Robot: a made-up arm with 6 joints. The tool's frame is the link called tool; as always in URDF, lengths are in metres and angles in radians.
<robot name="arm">
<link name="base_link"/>
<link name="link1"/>
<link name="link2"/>
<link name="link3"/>
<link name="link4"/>
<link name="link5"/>
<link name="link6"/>
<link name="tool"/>
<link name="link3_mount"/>
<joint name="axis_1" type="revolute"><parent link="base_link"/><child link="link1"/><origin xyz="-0.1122 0.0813 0.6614" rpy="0 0 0"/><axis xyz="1 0 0"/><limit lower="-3.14" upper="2.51"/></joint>
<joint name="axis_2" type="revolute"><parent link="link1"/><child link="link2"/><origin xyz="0.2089 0.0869 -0.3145" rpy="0 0 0"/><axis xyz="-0.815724 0.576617 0.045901"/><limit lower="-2.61" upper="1.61"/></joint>
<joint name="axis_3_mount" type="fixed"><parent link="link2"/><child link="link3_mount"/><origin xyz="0.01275 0.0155 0.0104" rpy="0 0 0"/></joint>
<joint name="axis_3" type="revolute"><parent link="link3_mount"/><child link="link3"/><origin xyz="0.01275 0.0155 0.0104" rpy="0 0 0"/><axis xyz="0 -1 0"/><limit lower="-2.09" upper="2.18"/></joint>
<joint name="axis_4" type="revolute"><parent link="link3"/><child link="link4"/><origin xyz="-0.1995 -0.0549 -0.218" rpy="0 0 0"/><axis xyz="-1 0 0"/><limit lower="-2.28" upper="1.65"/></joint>
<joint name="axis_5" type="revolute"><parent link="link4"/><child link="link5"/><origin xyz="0.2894 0.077 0.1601" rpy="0 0 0"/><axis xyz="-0.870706 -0.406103 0.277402"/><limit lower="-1.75" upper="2.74"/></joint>
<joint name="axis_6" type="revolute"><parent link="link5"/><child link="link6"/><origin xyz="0.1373 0.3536 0.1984" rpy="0 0 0"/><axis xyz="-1 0 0"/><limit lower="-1.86" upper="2.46"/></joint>
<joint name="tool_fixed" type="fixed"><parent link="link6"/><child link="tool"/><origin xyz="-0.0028 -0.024 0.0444" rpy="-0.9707 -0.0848 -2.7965"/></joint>
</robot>
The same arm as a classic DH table. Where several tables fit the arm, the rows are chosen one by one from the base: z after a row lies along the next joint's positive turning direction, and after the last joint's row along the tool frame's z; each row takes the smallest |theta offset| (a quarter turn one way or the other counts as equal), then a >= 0, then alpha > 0; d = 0 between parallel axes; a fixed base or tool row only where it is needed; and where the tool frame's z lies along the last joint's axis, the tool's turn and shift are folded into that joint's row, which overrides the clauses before.
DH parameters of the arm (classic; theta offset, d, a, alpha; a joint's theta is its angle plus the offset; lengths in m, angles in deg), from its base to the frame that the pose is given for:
base (fixed): 90.00 0.6614 0.0813 90.00
axis_1: -85.45 0.1837 0.3204 -144.66
axis_2: 5.57 0.0769 -0.0222 -125.21
axis_3: 3.22 0.0068 0.2180 90.00
axis_4: 34.34 -0.1372 -0.1756 -29.46
axis_5: 0.00 -0.3118 -0.3633 29.46
axis_6: 2.16 0.2000 -0.0214 -108.92
tool (fixed): -82.39 0.0483 0.0000 0.00
Joint limits (deg, base to tool): -179.91..143.81 -149.54..92.25 -119.75..124.90 -130.63..94.54 -100.27..156.99 -106.57..140.95

